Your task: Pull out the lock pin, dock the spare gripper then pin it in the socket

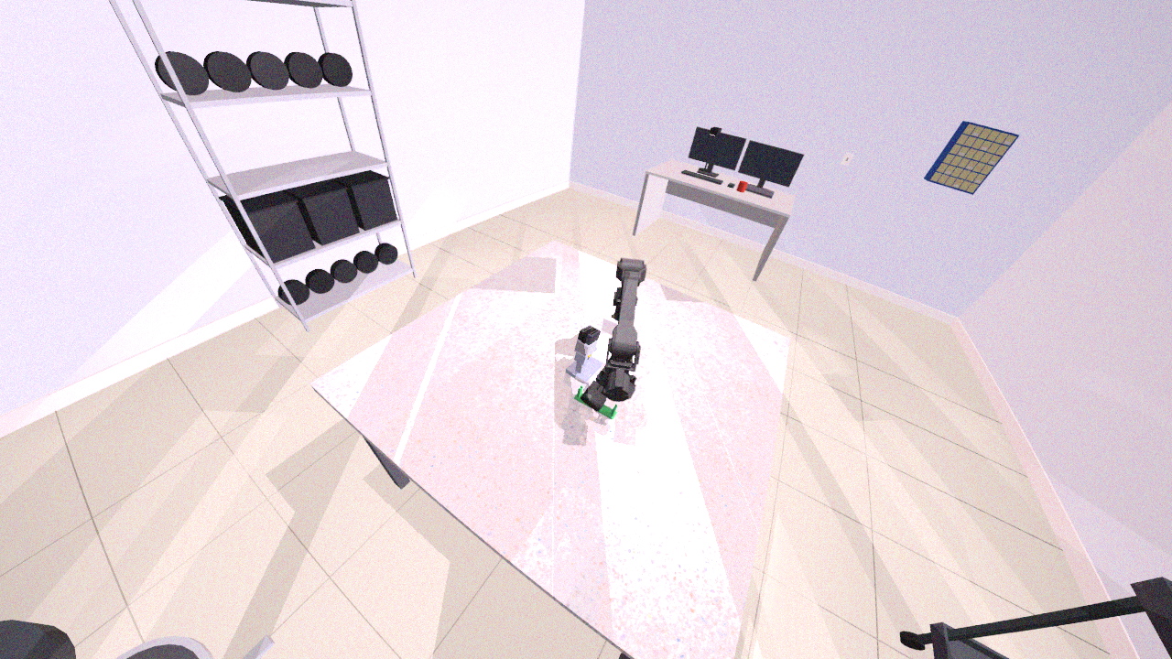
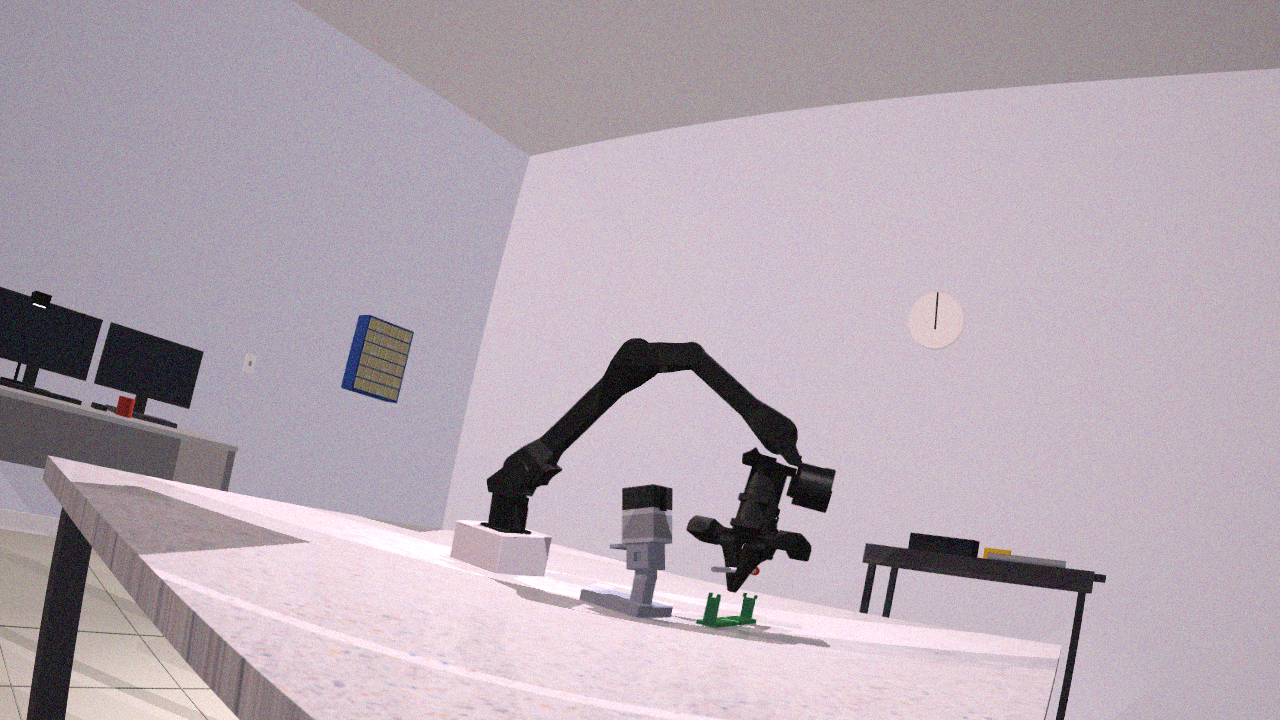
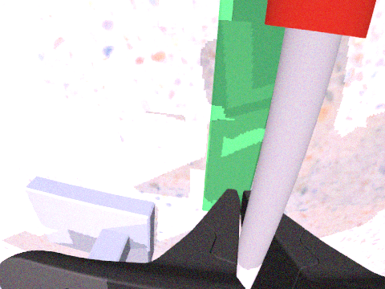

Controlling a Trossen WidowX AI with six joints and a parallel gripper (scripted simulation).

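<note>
Right now my gripper tip is 3 cm above the cradle and 1 cm to the right of it. Round my gripper tip: spare gripper (12 cm to the right, 8 cm behind, 8 cm above); then grey mount (11 cm to the right, 9 cm behind).
</note>
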